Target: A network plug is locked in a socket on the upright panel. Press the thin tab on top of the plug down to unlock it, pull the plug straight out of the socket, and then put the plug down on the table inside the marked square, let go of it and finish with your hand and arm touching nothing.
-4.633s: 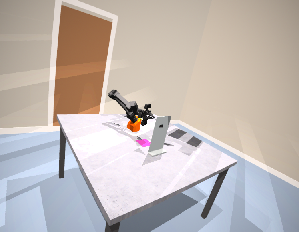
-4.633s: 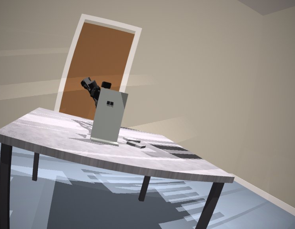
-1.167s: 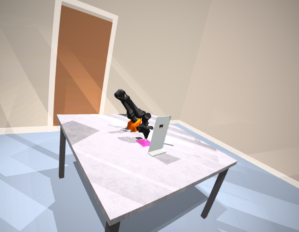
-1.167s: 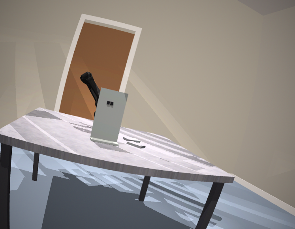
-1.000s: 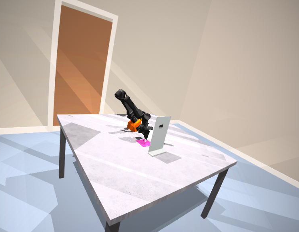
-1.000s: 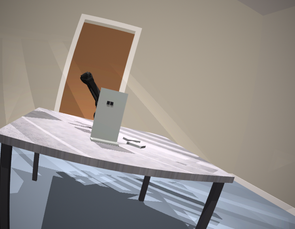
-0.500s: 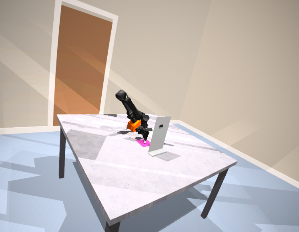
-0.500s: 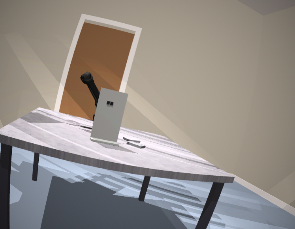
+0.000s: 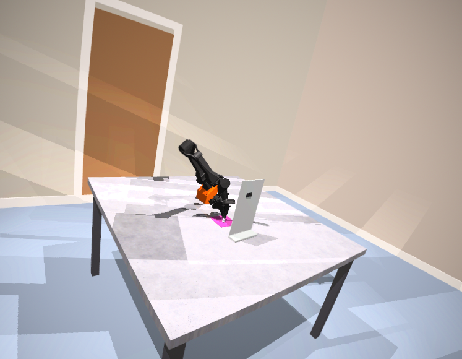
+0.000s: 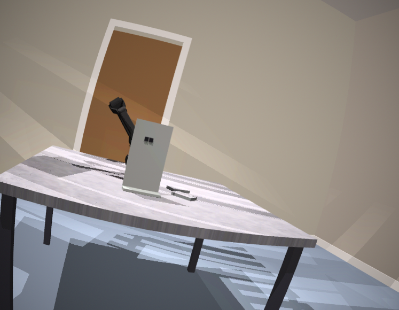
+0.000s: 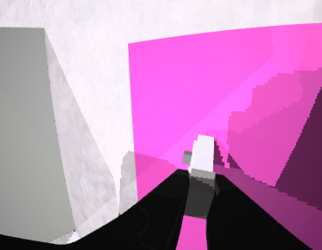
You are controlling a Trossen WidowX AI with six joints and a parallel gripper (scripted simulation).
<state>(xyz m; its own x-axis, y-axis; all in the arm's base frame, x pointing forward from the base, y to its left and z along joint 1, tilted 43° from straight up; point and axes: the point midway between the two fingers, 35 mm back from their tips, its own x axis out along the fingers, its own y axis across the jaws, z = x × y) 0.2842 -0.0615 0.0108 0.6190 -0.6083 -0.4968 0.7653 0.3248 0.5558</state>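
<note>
The grey network plug lies right at my gripper tip. Round my gripper tip: magenta marked square (20 mm below, 10 mm to the left, 10 mm behind); grey panel (150 mm ahead, 120 mm above).
</note>
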